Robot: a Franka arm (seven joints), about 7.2 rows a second.
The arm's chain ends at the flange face. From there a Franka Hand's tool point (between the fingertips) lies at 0.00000 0.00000 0.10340 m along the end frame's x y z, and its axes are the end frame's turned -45 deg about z.
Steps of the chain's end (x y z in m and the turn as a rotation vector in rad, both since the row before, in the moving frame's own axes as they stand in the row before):
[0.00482, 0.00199, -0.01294, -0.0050, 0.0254, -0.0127]
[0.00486, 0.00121, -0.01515, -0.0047, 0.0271, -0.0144]
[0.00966, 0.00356, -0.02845, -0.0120, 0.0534, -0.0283]
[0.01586, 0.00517, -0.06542, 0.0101, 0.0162, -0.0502]
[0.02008, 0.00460, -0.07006, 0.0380, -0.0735, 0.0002]
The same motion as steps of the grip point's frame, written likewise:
[0.00351, 0.00703, -0.01297, -0.0215, 0.0144, -0.0127]
[0.00424, 0.00661, -0.01519, -0.0225, 0.0158, -0.0144]
[0.00741, 0.01408, -0.02860, -0.0462, 0.0293, -0.0283]
[0.00949, 0.01527, -0.06544, -0.0043, 0.0186, -0.0502]
[0.00835, 0.00931, -0.07041, 0.0788, -0.0251, 0.0002]

